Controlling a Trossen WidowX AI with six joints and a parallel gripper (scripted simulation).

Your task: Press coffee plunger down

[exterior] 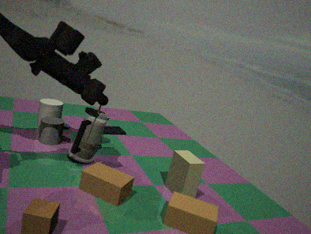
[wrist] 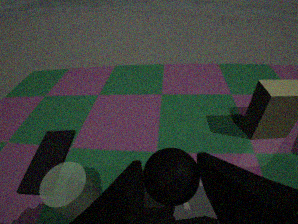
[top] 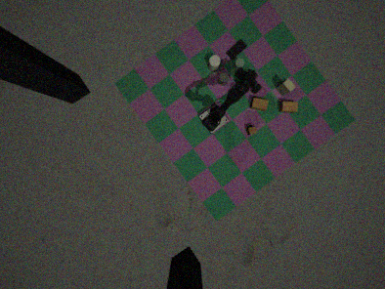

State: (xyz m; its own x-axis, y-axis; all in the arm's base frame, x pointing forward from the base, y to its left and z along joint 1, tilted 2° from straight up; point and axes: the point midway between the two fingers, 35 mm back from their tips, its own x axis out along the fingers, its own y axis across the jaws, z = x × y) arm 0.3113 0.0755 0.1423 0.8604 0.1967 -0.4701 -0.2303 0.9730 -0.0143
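My gripper tip is 90 mm above the coffee press, 30 mm past it and 20 mm to the left of it. From my gripper tip the other things lie so: flat dark slab 250 mm to the left, 190 mm below, 90 mm ahead; then tan upright block 210 mm ahead, 190 mm to the right, 140 mm below.
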